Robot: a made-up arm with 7 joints. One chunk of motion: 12 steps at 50 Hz.
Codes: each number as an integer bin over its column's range. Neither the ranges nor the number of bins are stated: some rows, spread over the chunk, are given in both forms.
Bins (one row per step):
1: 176 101 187 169 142 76 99
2: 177 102 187 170 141 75 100
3: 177 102 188 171 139 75 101
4: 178 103 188 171 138 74 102
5: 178 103 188 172 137 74 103
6: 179 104 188 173 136 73 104
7: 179 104 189 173 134 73 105
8: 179 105 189 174 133 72 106
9: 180 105 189 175 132 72 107
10: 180 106 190 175 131 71 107
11: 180 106 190 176 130 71 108
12: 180 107 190 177 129 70 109
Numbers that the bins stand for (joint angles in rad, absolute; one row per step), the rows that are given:
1: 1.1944 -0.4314 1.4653 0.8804 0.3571 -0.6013 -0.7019
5: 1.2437 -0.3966 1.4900 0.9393 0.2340 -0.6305 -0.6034
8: 1.2683 -0.3618 1.5146 0.9786 0.1355 -0.6596 -0.5295
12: 1.2929 -0.3269 1.5392 1.0375 0.0369 -0.6888 -0.4556
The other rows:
2: 1.2191 -0.4140 1.4653 0.9000 0.3325 -0.6159 -0.6773
3: 1.2191 -0.4140 1.4900 0.9196 0.2832 -0.6159 -0.6526
4: 1.2437 -0.3966 1.4900 0.9196 0.2586 -0.6305 -0.6280
6: 1.2683 -0.3792 1.4900 0.9589 0.2093 -0.6451 -0.5787
7: 1.2683 -0.3792 1.5146 0.9589 0.1601 -0.6451 -0.5541
9: 1.2929 -0.3618 1.5146 0.9982 0.1108 -0.6596 -0.5049
10: 1.2929 -0.3444 1.5392 0.9982 0.0862 -0.6742 -0.5049
11: 1.2929 -0.3444 1.5392 1.0179 0.0616 -0.6742 -0.4802

